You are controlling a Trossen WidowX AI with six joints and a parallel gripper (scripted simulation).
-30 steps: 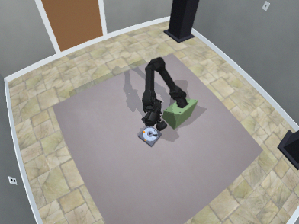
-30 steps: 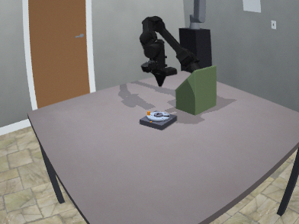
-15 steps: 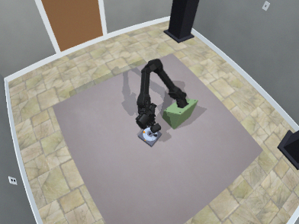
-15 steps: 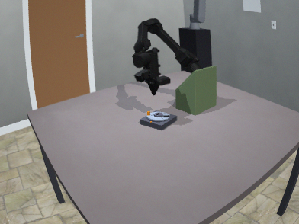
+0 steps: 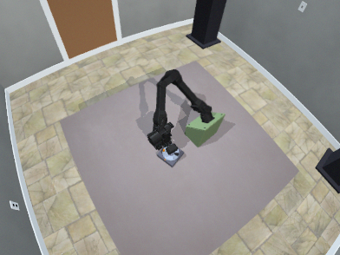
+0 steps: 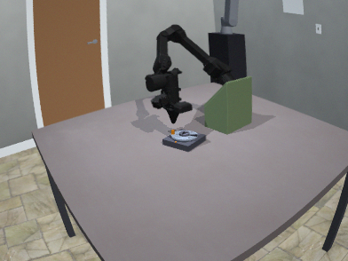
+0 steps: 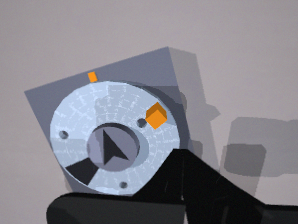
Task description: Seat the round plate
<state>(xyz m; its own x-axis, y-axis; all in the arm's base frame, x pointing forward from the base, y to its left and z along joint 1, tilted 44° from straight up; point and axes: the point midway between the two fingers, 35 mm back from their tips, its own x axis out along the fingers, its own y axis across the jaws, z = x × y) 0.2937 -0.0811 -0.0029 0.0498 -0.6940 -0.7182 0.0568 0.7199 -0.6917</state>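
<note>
Now: hand 7 cm above the pale round plate, 5 cm to the right of it and 2 cm past it.
</note>
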